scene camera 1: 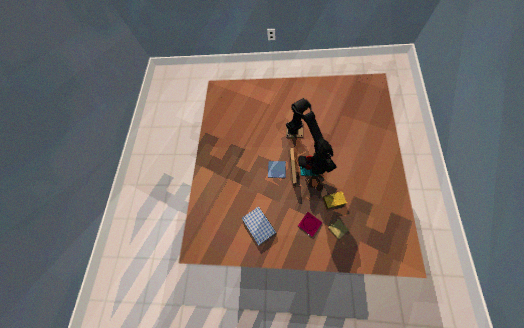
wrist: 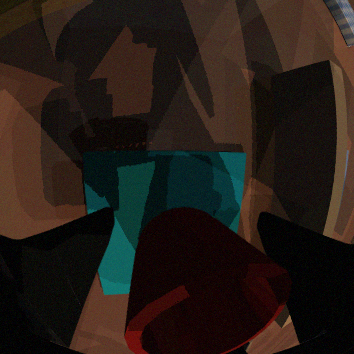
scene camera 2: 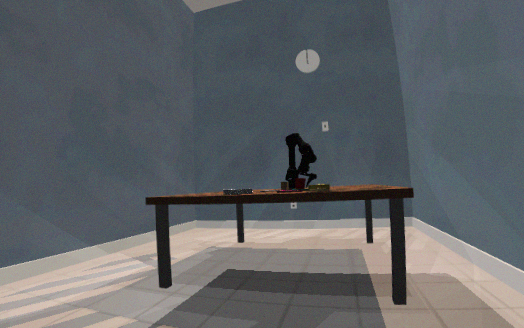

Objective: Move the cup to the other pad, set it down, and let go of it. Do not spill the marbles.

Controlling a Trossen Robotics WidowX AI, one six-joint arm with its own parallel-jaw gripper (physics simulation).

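Pixels of known places: gripper, fingertip midpoint: [scene camera 1: 309,168] [wrist: 187,218] [scene camera 2: 299,186]; arm's base, link origin: [scene camera 1: 293,129] [scene camera 2: 292,187].
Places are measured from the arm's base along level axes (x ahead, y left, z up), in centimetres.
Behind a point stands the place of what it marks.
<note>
The dark red cup [scene camera 1: 309,159] @[z 2.8, x 22.5, y 10.3 cm] [scene camera 2: 300,183] @[z 3.1, x 28.3, y 11.2 cm] [wrist: 207,281] @[z 6.5, x 28.4, y 11.5 cm] stands on the teal pad [scene camera 1: 304,172] @[z -0.7, x 29.9, y 7.5 cm] [wrist: 117,260] @[z -0.7, x 24.1, y 14.4 cm]. My gripper [scene camera 1: 310,164] @[z 1.2, x 28.1, y 10.2 cm] [scene camera 2: 302,182] @[z 1.2, x 28.1, y 10.2 cm] [wrist: 187,218] @[z 1.2, x 28.1, y 10.2 cm] is open, low over the table, with a finger on each side of the cup. In the wrist view the cup sits closer to the right finger. The inside of the cup and the marbles are hidden. The other pad, light blue [scene camera 1: 276,169] @[z -0.7, x 28.5, y -9.9 cm], lies to the left of a wooden bar [scene camera 1: 293,166] @[z 4.8, x 28.2, y 0.6 cm] [wrist: 338,140] @[z 4.8, x 33.4, y 1.6 cm].
A yellow sponge [scene camera 1: 335,199] @[z 2.0, x 46.6, y 24.8 cm] [scene camera 2: 319,187] @[z 0.4, x 50.2, y 25.4 cm], a magenta block [scene camera 1: 309,224] @[z -0.2, x 61.2, y 10.3 cm] and an olive block [scene camera 1: 338,228] @[z 0.0, x 62.4, y 26.0 cm] lie in front of the arm. A blue checkered block [scene camera 1: 259,225] @[z 1.5, x 63.6, y -18.0 cm] [scene camera 2: 238,191] @[z 0.4, x 71.6, y -14.3 cm] [wrist: 342,17] @[z 0.8, x 56.7, y -16.2 cm] lies front left. The arm's base [scene camera 1: 294,130] stands behind the pads.
</note>
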